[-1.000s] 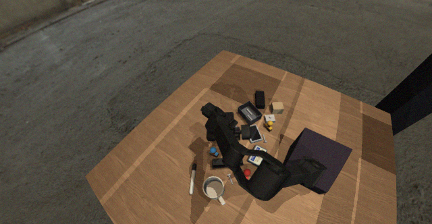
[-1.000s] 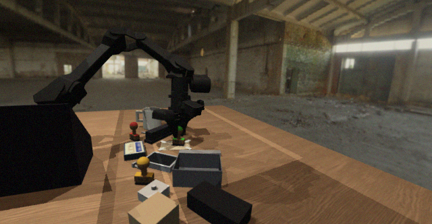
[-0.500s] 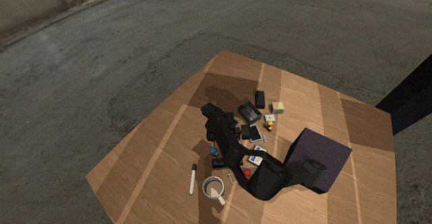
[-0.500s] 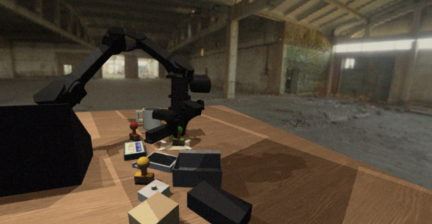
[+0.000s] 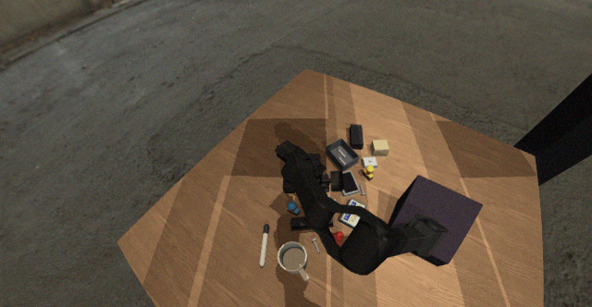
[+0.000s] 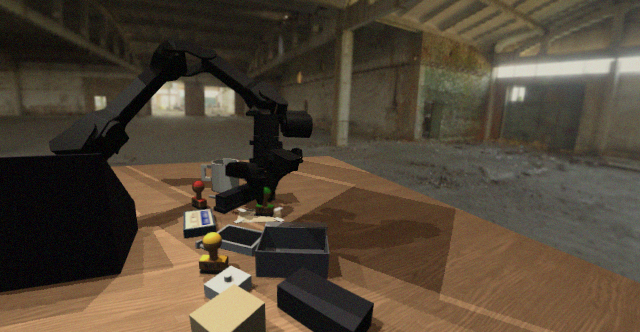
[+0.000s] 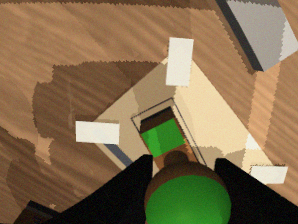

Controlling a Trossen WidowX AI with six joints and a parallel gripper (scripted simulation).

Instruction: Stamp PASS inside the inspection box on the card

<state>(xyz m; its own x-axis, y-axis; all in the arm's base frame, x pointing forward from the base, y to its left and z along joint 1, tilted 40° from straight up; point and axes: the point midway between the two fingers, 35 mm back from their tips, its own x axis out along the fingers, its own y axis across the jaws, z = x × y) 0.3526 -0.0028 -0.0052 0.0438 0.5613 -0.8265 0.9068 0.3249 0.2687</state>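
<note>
Now: gripper tip 1 cm past the cream card, 1 cm to the right of it and 3 cm above it. Round my gripper tip: flat grey bar: 3 cm ahead, 10 cm to the right, 2 cm below; green-knobbed stamp: 1 cm below; blue stamp: 4 cm ahead, 9 cm to the left, 1 cm below.
</note>
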